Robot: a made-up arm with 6 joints. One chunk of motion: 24 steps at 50 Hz.
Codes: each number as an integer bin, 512 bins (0 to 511) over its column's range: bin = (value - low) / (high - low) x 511, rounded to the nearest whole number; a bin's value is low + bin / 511 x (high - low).
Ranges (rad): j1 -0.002..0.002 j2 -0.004..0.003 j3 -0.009..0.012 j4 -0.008..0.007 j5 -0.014..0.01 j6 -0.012..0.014
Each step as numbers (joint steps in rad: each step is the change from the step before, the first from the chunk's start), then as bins.
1 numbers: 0.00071 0.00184 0.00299 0.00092 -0.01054 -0.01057
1 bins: 346 426 292 304 74 28
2 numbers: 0.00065 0.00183 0.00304 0.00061 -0.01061 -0.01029
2 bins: 339 426 293 293 72 34
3 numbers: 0.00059 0.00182 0.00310 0.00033 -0.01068 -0.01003
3 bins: 331 425 294 284 71 39
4 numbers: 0.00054 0.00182 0.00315 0.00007 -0.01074 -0.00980
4 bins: 324 425 296 275 69 43
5 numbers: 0.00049 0.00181 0.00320 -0.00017 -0.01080 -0.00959
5 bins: 318 424 297 267 68 47
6 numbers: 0.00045 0.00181 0.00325 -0.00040 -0.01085 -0.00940
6 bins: 313 424 298 259 67 51
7 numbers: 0.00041 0.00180 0.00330 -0.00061 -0.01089 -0.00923
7 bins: 308 423 299 252 66 54
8 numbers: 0.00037 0.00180 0.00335 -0.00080 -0.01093 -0.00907
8 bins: 303 423 301 245 65 58
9 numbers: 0.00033 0.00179 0.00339 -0.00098 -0.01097 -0.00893
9 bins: 298 423 301 239 65 60
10 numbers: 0.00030 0.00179 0.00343 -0.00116 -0.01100 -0.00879
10 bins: 294 423 302 233 64 63
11 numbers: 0.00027 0.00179 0.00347 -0.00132 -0.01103 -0.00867
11 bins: 290 423 303 228 63 65
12 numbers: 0.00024 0.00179 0.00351 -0.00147 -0.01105 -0.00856
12 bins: 286 423 304 222 63 68
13 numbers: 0.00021 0.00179 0.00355 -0.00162 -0.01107 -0.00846
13 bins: 282 423 305 217 62 70
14 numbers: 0.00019 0.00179 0.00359 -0.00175 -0.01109 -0.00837
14 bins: 280 423 306 213 62 71
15 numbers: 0.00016 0.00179 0.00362 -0.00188 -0.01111 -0.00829
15 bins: 276 423 307 208 62 73
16 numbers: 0.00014 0.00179 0.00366 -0.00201 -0.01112 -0.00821
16 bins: 273 423 308 204 61 74
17 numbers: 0.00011 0.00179 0.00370 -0.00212 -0.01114 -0.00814
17 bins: 270 423 309 200 61 76
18 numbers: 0.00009 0.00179 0.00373 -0.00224 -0.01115 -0.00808
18 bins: 267 423 310 196 61 77
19 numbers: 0.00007 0.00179 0.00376 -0.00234 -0.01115 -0.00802
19 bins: 264 423 310 193 61 78
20 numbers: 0.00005 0.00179 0.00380 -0.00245 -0.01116 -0.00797
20 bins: 262 423 311 189 60 79
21 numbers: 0.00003 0.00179 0.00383 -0.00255 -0.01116 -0.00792
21 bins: 259 423 312 186 60 80
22 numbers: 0.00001 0.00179 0.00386 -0.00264 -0.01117 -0.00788
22 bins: 257 423 313 183 60 81
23 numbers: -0.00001 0.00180 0.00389 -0.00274 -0.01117 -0.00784
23 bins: 254 423 314 179 60 82
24 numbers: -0.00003 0.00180 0.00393 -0.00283 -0.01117 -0.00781
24 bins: 252 423 315 176 60 82
